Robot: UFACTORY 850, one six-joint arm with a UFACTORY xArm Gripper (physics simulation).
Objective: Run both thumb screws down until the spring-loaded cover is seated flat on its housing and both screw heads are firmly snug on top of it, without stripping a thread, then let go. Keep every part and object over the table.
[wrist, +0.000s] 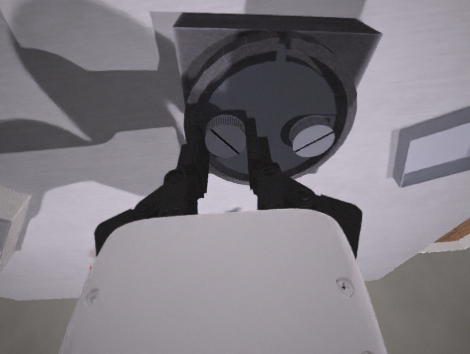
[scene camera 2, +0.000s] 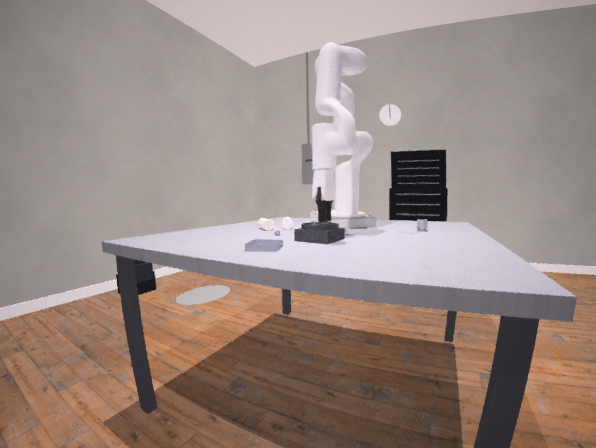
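The dark square housing (scene camera 2: 319,235) (wrist: 367,42) stands on the table, with a round dark cover (wrist: 280,90) inside its raised ring. Two silver thumb screws with knurled sides and slotted heads stand on the cover. My gripper (scene camera 2: 324,220) (wrist: 225,138) points down over the housing and is shut on the left thumb screw (wrist: 226,137) in the wrist view, one finger on each side of its head. The right thumb screw (wrist: 313,138) stands free, to the right of the fingers. Whether the cover lies flat under the heads cannot be told.
A shallow grey tray (scene camera 2: 263,245) (wrist: 400,159) stands beside the housing. Two white cylinders (scene camera 2: 265,224) (scene camera 2: 287,223) and a small grey object (scene camera 2: 277,233) lie near it on the table (scene camera 2: 400,260). A small grey cup-like object (scene camera 2: 422,225) stands at the far right.
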